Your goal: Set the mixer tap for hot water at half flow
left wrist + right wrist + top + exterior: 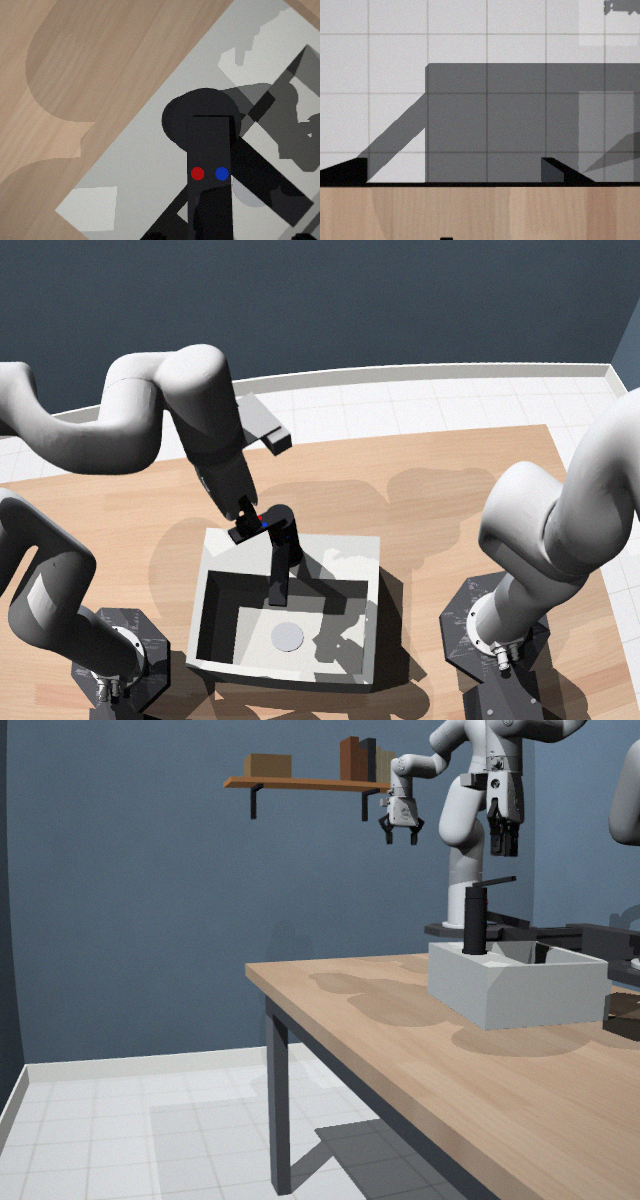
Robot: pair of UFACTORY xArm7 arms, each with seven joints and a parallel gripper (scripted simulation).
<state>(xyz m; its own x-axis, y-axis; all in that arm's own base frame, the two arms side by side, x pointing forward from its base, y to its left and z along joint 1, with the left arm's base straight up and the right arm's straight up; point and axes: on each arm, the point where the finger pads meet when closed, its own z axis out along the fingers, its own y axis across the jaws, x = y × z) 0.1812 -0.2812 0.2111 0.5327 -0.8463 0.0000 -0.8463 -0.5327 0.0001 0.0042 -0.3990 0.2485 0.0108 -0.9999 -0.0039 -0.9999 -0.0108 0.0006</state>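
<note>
Now: left hand 1 cm short of the flat lever, 2 cm to the left of it and 7 cm above it. Also, from my left hand: black mixer tap: 1 cm ahead, 4 cm to the right, 12 cm below; sink: 8 cm behind, 3 cm to the right, 31 cm below.
</note>
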